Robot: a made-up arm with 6 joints.
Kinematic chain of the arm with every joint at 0, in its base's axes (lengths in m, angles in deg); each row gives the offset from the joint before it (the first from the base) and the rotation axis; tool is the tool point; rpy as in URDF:
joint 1: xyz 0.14 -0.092 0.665 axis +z
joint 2: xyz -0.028 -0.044 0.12 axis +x
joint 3: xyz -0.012 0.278 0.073 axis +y
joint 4: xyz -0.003 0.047 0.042 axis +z
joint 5: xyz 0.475 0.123 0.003 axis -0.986 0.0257 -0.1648
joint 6: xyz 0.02 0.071 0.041 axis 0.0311 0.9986 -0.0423
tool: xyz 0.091 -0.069 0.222 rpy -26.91 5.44 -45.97
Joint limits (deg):
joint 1: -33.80..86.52
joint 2: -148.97..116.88
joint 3: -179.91..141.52
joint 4: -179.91..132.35
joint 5: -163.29..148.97
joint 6: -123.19..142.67
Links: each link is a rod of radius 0.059 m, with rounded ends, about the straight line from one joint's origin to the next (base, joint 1, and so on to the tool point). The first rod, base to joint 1, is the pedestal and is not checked.
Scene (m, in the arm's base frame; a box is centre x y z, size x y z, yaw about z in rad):
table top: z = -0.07
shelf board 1: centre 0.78 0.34 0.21 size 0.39 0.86 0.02 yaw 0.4
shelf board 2: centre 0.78 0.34 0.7 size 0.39 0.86 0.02 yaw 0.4
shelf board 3: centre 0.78 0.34 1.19 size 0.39 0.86 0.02 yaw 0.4
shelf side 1: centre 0.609 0.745 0.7 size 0.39 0.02 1 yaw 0.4
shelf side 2: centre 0.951 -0.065 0.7 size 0.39 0.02 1 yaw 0.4
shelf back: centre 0.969 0.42 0.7 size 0.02 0.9 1 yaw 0.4
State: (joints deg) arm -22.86 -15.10 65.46 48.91 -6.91 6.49
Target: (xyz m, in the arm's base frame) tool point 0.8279 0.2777 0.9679
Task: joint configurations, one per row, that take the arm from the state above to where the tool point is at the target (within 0.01 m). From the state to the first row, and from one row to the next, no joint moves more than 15 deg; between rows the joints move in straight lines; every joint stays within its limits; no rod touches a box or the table.
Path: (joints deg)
1: -16.22 -10.29 70.98 40.12 -15.27 -4.84
2: -9.57 -5.47 76.50 31.34 -23.63 -16.18
3: -2.93 -0.66 82.02 22.55 -31.99 -27.51
4: 3.71 4.15 87.54 13.76 -40.35 -38.84
5: -0.35 17.36 76.58 12.18 -41.95 -50.17
6: -4.41 30.57 65.63 10.59 -43.55 -61.50
7: -8.47 43.78 54.67 9.01 -45.15 -72.84
8: -13.85 36.09 53.91 17.77 -37.19 -58.94
9: -19.23 28.40 53.15 26.53 -29.23 -45.05
10: -24.61 20.70 52.39 35.29 -21.27 -31.15
11: -29.99 13.01 51.63 44.05 -13.31 -17.26

